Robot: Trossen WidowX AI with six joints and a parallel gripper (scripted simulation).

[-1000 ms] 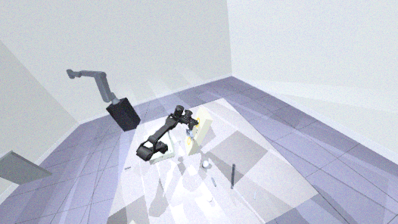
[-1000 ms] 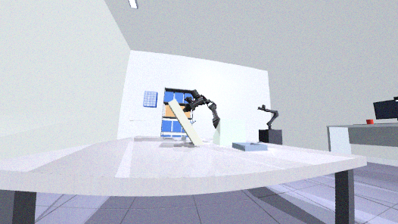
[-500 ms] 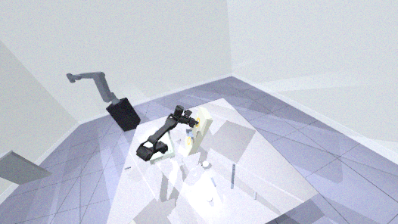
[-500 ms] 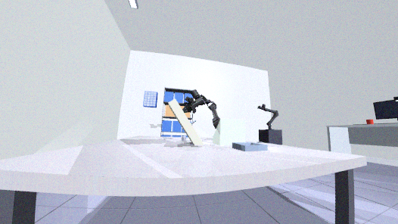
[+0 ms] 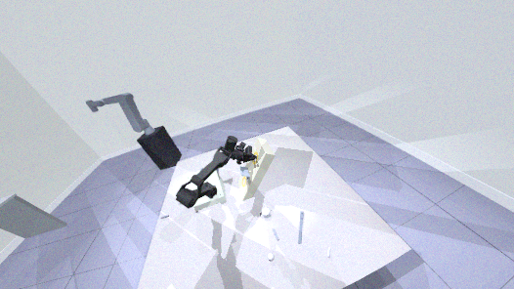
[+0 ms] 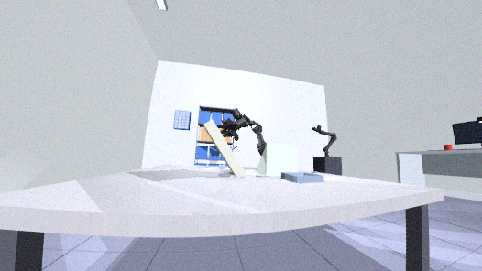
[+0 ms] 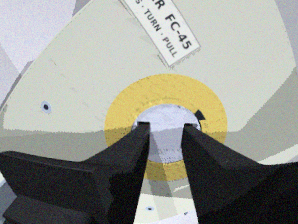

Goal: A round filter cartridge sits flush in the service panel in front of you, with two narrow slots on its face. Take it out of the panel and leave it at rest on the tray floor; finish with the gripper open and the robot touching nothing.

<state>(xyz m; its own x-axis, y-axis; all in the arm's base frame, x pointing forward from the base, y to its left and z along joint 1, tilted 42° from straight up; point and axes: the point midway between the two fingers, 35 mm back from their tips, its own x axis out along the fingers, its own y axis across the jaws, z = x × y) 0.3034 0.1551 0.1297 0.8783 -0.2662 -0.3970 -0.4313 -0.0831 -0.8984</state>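
The round filter cartridge is 1 cm ahead of my gripper tip and 1 cm below it. Also, from my gripper tip: blue-grey tray: 44 cm behind, 25 cm to the left, 23 cm below; then service panel: 4 cm behind, 8 cm below.
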